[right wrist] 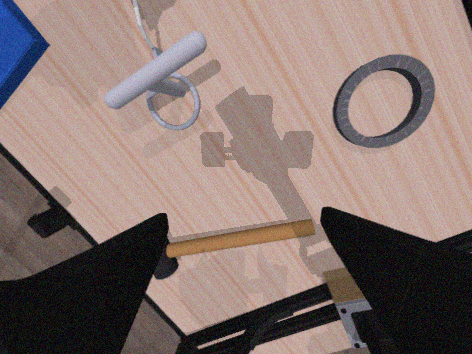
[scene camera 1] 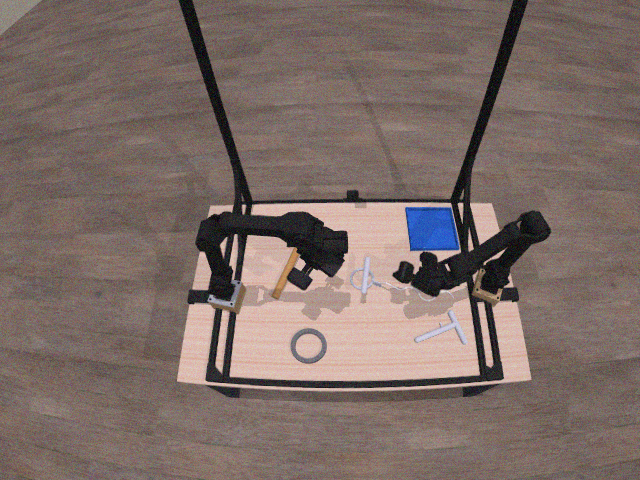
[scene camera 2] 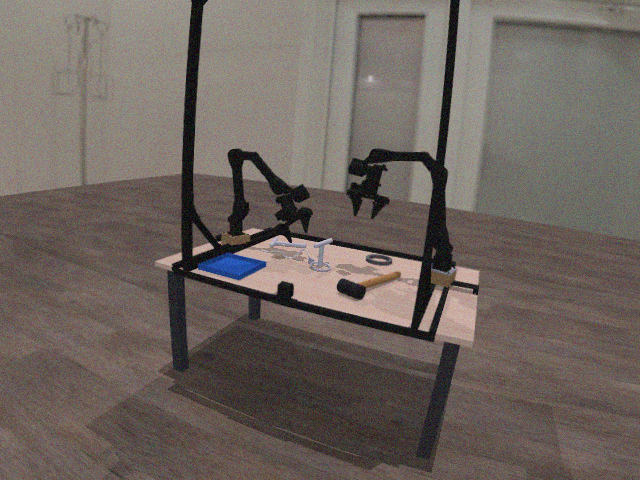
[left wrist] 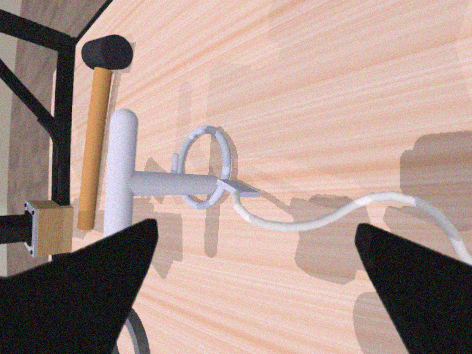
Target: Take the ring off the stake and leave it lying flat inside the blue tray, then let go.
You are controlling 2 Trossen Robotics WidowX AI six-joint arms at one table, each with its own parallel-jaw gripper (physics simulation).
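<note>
A thin pale ring lies low around the foot of the upright white T-shaped stake. A white cord runs from a flat tab on the ring. The blue tray lies at the upper right in scene camera 1, empty. My left gripper is open and empty, above the table to one side of the stake. My right gripper is open and empty, high above the table on the stake's other side.
A hammer lies beneath the right gripper. A thick grey ring lies near the lower edge in scene camera 1. A second white T-shaped piece lies at the lower right there. Black frame bars border the table.
</note>
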